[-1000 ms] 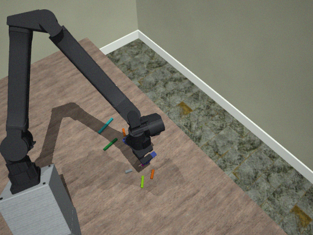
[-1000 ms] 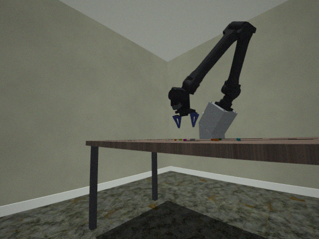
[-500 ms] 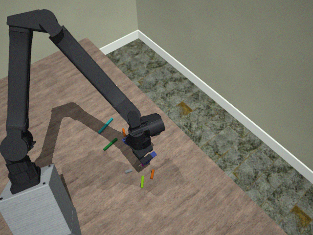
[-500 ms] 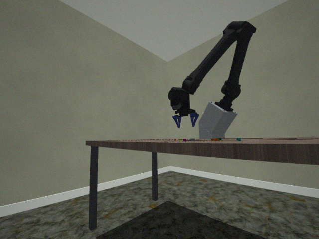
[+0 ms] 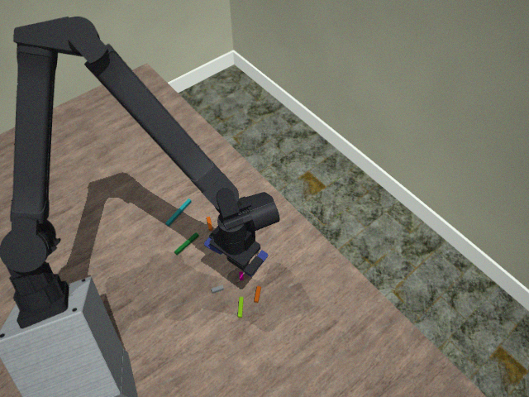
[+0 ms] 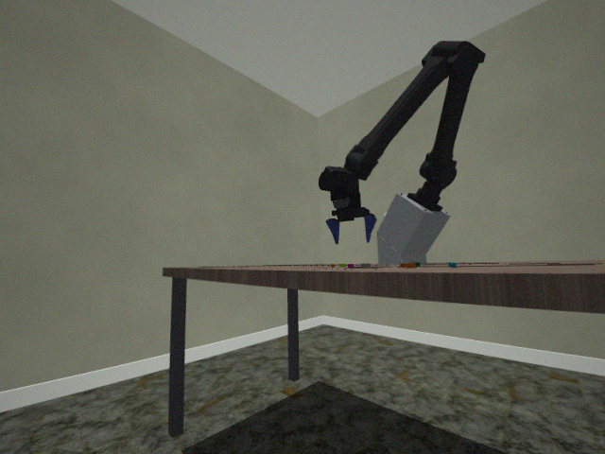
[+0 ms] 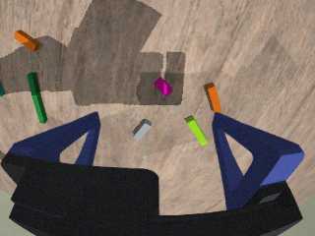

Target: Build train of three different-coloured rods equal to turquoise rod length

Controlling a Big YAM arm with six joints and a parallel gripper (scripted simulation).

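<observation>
Now: the magenta rod 7 cm below my hand and 1 cm to the right of it. Also, from my hand: lime rod 8 cm to the right, 7 cm below, 4 cm behind; grey rod 7 cm below, 7 cm behind, 1 cm to the right; green rod 15 cm to the left, 9 cm behind, 7 cm below.
</observation>
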